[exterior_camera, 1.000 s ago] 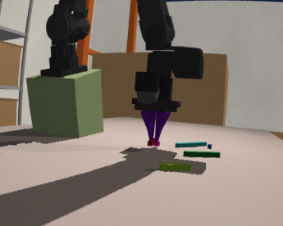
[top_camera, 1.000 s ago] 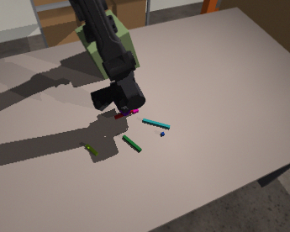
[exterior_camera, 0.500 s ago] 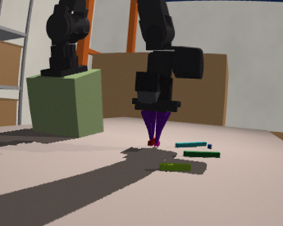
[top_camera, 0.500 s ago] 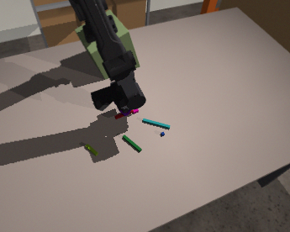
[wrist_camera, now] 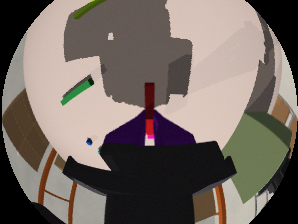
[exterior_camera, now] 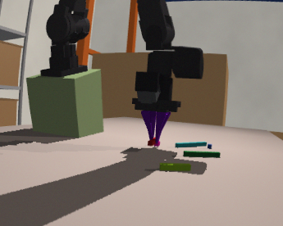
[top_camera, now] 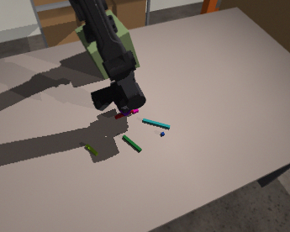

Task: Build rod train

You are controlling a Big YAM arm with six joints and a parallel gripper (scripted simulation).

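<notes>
The red rod lies 1 cm to the right of my hand. Also, from my hand: magenta rod 1 cm behind, 4 cm to the left, 2 cm below; turquoise rod 6 cm ahead, 10 cm to the left, 2 cm below; green rod 12 cm ahead, 1 cm to the right, 2 cm below.
</notes>
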